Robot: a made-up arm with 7 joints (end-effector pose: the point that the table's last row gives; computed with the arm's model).
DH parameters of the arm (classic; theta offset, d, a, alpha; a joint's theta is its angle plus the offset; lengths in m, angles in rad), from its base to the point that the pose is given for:
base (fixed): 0 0 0 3.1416
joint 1: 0 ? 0 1.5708
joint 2: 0 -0.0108 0 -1.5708
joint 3: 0 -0.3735 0 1.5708
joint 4: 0 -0.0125 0 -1.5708
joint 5: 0 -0.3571 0 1.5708
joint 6: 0 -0.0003 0 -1.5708
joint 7: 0 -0.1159 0 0
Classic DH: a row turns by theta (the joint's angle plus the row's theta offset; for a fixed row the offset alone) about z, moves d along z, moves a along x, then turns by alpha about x.
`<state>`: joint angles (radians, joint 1 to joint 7).
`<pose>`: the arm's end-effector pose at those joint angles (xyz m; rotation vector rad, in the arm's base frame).
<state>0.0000 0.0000 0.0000 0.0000 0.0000 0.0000 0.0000</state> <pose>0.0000 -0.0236 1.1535 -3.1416 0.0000 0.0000</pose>
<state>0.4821 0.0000 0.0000 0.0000 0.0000 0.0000 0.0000</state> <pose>-0.0109 -0.0209 1.1535 -3.0508 0.7500 0.0000</pose>
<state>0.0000 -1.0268 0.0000 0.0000 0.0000 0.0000 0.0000</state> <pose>-0.7243 -0.0236 0.7451 -2.7366 0.0000 -1.5430</pose>
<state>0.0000 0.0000 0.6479 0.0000 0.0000 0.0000 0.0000</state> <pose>-0.0077 -0.0210 1.1535 -2.9782 1.0000 0.0000</pose>
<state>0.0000 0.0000 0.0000 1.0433 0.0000 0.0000 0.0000</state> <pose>0.4087 -0.0236 0.9186 -2.7237 0.0000 1.5655</pose>
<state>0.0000 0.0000 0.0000 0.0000 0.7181 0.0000 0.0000</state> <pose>-0.0002 -0.0235 1.1535 -2.9413 1.1039 0.0000</pose>
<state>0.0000 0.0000 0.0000 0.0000 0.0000 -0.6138 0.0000</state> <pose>-0.0668 -0.0236 1.1323 -2.9948 0.0000 -0.9491</pose>
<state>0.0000 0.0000 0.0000 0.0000 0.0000 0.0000 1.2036</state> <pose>0.0000 -0.0236 1.1535 -2.5897 1.7785 0.0000</pose>
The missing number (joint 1, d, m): -0.307
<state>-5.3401 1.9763 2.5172 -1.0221 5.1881 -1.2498 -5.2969</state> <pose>0.4713 -0.1550 -0.1151 1.7452 -0.4486 -0.7780</pose>
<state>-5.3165 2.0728 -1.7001 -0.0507 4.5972 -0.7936 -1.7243</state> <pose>0.3692 -0.5541 -0.1672 0.3695 -0.2782 -2.8459</pose>
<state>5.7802 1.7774 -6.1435 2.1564 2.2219 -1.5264 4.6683</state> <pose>0.0346 0.0550 0.0174 -1.8968 1.4882 -1.7776</pose>
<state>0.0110 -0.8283 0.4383 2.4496 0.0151 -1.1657 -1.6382</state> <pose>0.1058 -0.1660 0.6185 -1.9578 -1.6500 0.0452</pose>
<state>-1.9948 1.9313 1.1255 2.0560 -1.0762 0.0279 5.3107</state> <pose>0.3237 0.2353 0.0936 -1.8860 0.2684 2.3404</pose>
